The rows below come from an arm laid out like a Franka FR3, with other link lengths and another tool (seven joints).
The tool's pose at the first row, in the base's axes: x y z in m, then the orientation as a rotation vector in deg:
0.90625 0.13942 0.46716 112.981 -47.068 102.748
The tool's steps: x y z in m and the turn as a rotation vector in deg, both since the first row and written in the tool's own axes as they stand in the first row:
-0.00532 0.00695 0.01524 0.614 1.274 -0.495
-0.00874 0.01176 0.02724 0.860 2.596 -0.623
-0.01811 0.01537 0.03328 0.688 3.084 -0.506
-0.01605 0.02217 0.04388 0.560 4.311 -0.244
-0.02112 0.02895 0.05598 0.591 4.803 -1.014
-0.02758 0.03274 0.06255 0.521 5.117 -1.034
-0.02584 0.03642 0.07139 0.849 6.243 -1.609
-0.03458 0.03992 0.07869 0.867 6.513 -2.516
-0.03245 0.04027 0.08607 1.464 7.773 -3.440
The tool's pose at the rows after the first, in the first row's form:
0.91362 0.12572 0.45899 112.049 -45.654 103.999
0.91986 0.11530 0.45339 110.802 -44.908 105.202
0.92202 0.11053 0.44291 110.168 -45.012 105.538
0.92610 0.09844 0.44264 108.755 -45.006 106.584
0.93113 0.08674 0.43516 108.305 -43.966 106.562
0.93369 0.08098 0.42745 107.927 -43.895 106.748
0.93833 0.07243 0.42749 106.952 -42.648 107.554
0.94156 0.06686 0.41747 106.737 -41.545 107.253
0.94716 0.06169 0.41851 105.785 -39.673 108.135

